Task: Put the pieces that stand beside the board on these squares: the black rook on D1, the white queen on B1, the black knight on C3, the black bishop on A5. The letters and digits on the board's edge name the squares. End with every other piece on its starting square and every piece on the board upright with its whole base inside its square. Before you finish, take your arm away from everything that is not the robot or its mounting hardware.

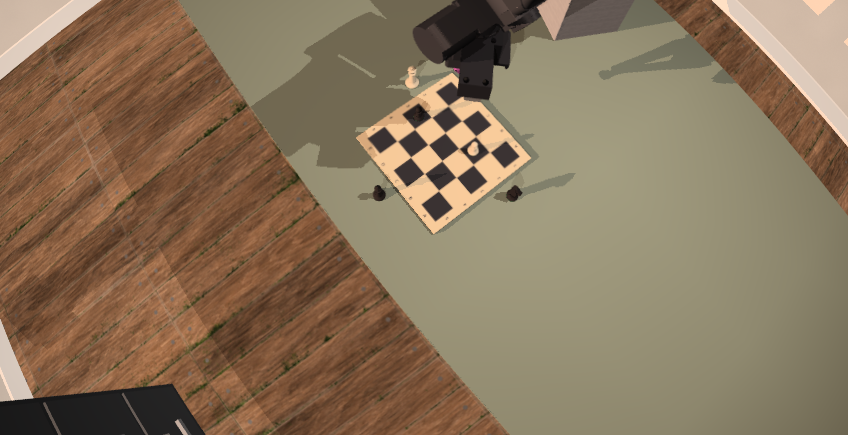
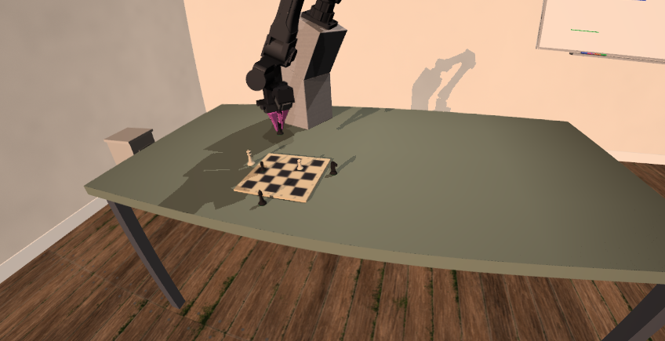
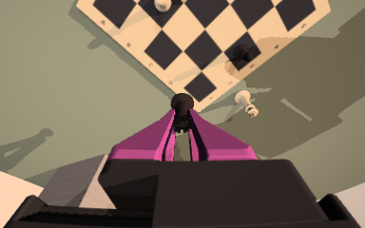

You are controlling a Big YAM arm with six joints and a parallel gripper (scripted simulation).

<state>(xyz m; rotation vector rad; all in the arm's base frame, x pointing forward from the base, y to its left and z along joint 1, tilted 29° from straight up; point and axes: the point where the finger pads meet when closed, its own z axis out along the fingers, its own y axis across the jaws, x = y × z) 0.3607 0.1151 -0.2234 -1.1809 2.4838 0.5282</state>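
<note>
Right now the white queen is 90 mm to the right of my hand, 90 mm below it and 60 mm ahead of it. From my hand the other things lie so: small white piece: 100 mm below, 80 mm to the left, 30 mm ahead; then chessboard: 110 mm below, 70 mm ahead, 50 mm to the left.
</note>
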